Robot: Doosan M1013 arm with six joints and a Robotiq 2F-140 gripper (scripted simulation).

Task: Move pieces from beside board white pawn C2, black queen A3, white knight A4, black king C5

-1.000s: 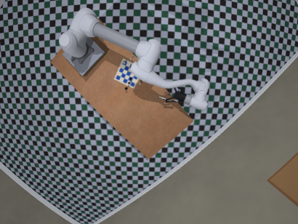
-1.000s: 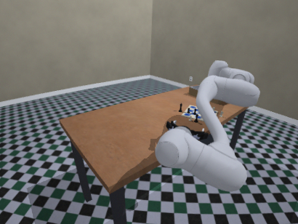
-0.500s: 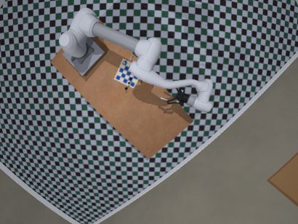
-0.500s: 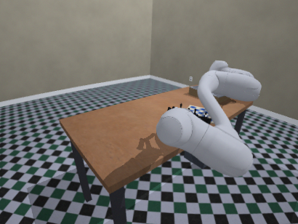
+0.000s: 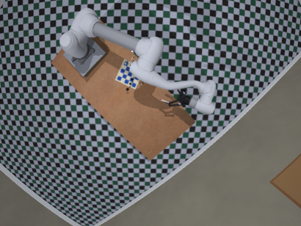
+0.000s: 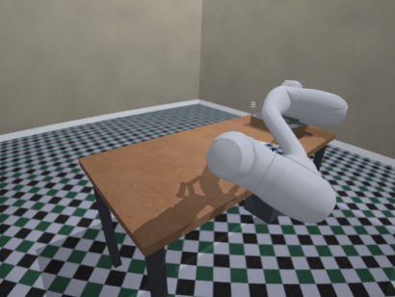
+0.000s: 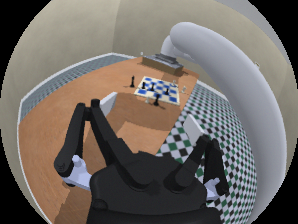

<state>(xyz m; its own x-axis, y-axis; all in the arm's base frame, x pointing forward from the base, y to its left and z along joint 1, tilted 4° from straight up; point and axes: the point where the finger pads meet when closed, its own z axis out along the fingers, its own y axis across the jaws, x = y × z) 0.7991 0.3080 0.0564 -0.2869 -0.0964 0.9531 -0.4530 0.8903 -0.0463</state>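
Now: hand 19 cm past the small white piece, 11 cm to the left of it and 14 cm above it. From my hand the other things lie so: black chess piece 25 cm behind, 25 cm to the right, 12 cm below; then blue-and-white chessboard 34 cm behind, 13 cm to the right, 15 cm below; then white knight 43 cm behind, 2 cm to the right, 14 cm below.
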